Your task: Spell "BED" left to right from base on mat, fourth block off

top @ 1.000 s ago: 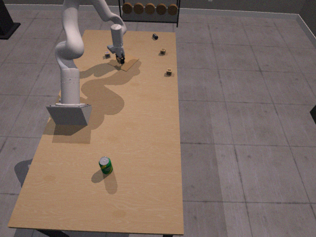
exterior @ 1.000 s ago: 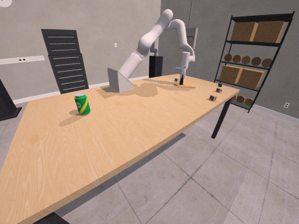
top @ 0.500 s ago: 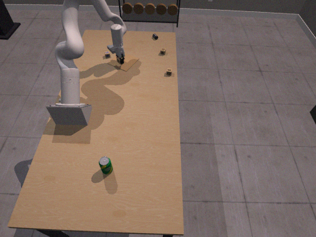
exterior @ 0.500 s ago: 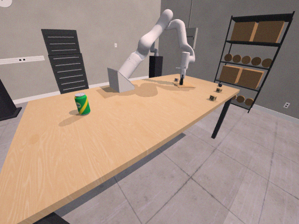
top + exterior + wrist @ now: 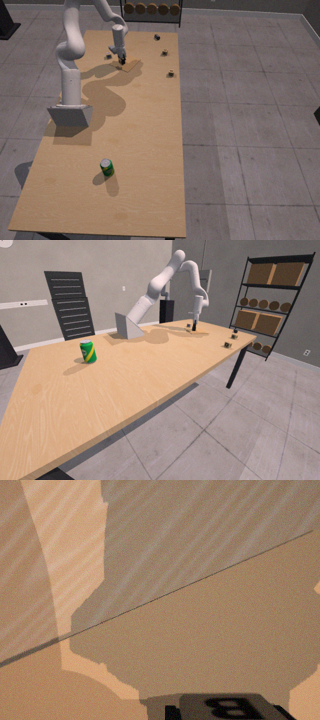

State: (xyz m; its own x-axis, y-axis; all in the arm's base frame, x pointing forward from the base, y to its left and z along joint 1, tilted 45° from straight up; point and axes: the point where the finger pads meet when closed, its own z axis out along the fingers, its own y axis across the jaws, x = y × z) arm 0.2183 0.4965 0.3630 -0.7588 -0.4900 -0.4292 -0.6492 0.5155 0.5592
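The tan mat is 2 cm to the left of my hand, 2 cm below it and 2 cm ahead of it. Also, from my hand: green can (100 cm to the right, 10 cm ahead, 4 cm above); wooden letter block (36 cm ahead, 16 cm to the left); small dark object (41 cm to the left, 27 cm ahead, 1 cm below).
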